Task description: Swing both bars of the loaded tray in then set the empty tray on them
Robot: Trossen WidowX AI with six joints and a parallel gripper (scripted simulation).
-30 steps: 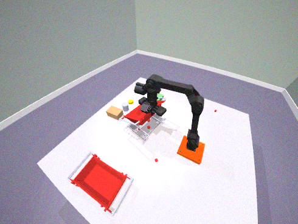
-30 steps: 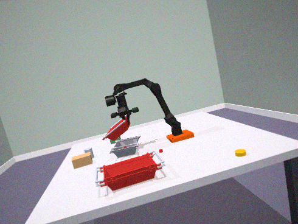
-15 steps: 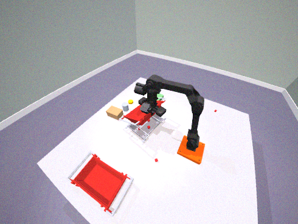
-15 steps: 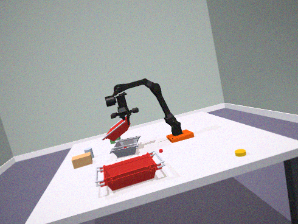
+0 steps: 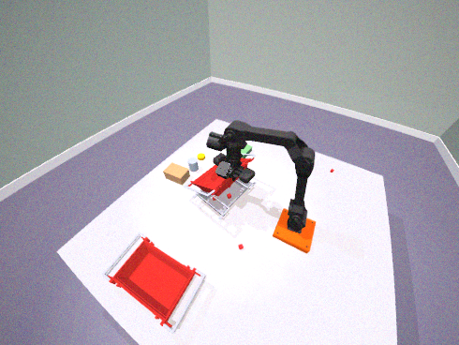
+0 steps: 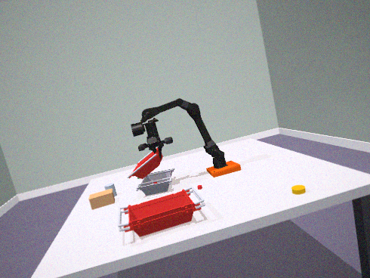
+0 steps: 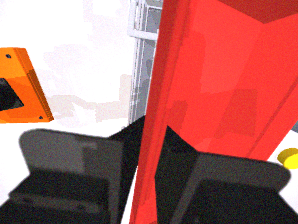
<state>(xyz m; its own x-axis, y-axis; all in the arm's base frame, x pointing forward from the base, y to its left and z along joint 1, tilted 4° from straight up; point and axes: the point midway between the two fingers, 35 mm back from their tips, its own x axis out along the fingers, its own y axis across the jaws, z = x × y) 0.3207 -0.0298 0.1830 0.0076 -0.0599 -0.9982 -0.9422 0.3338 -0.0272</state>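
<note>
Now: gripper tip 70 mm short of the red tray and 20 mm to the left of it. The rest, counted from my gripper tip: grey cylinder: 290 mm ahead, 130 mm to the right, 120 mm below; small red cube: 220 mm to the left, 150 mm below, 120 mm behind; tan box: 350 mm ahead, 130 mm below, 30 mm to the right.
</note>
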